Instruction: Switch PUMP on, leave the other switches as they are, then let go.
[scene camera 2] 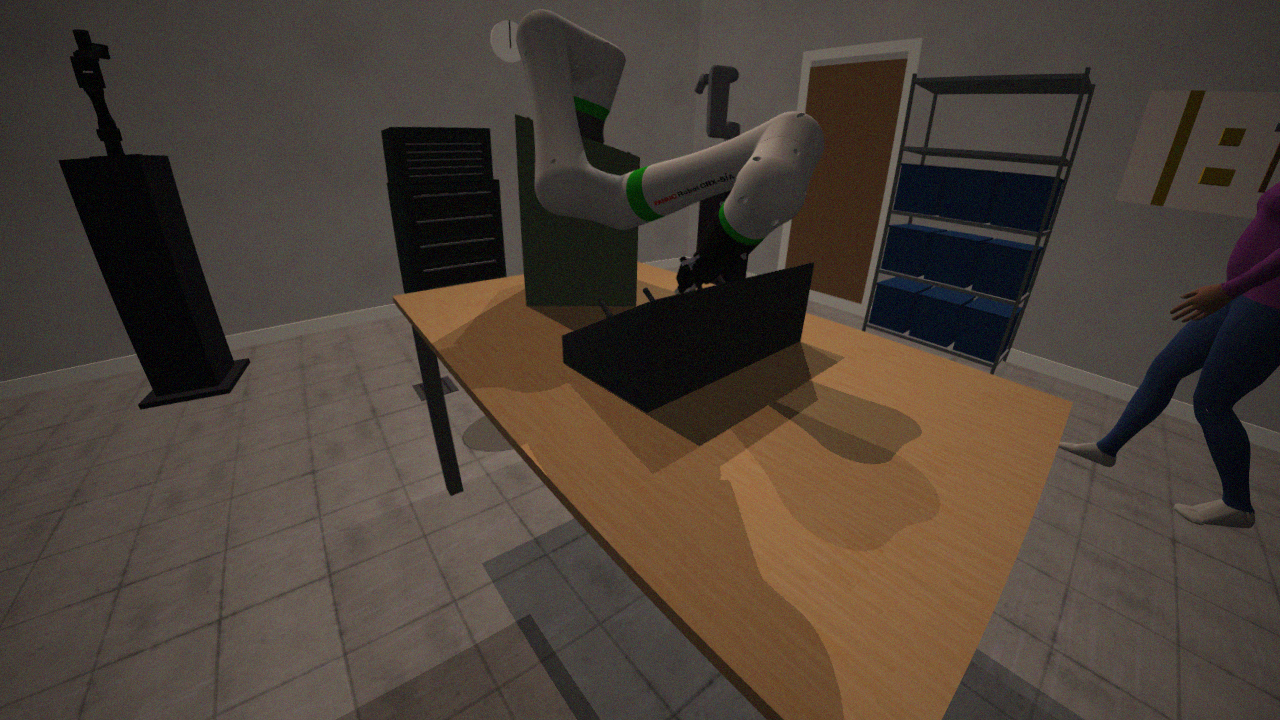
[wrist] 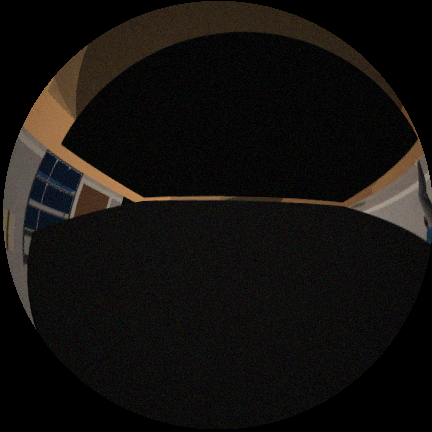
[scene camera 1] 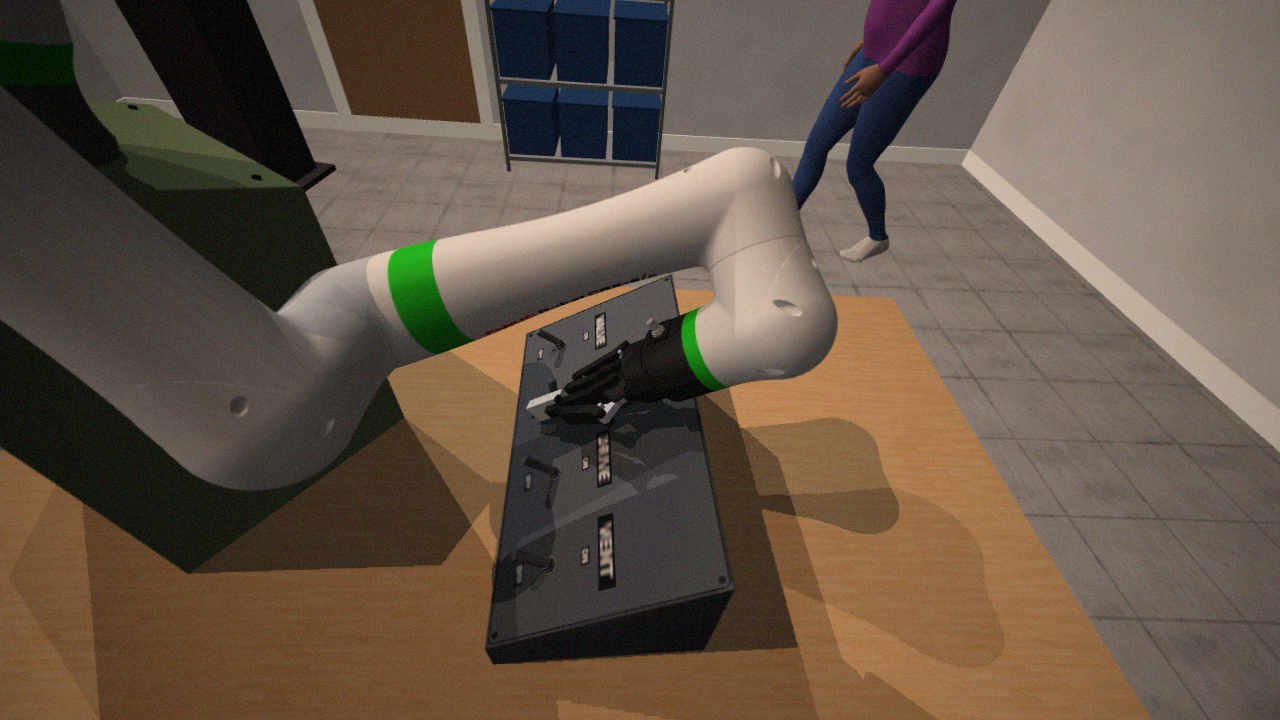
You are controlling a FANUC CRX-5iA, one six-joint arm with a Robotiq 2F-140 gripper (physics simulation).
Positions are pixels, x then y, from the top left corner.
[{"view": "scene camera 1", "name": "gripper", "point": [535, 411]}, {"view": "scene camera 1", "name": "sloped switch panel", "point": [629, 520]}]
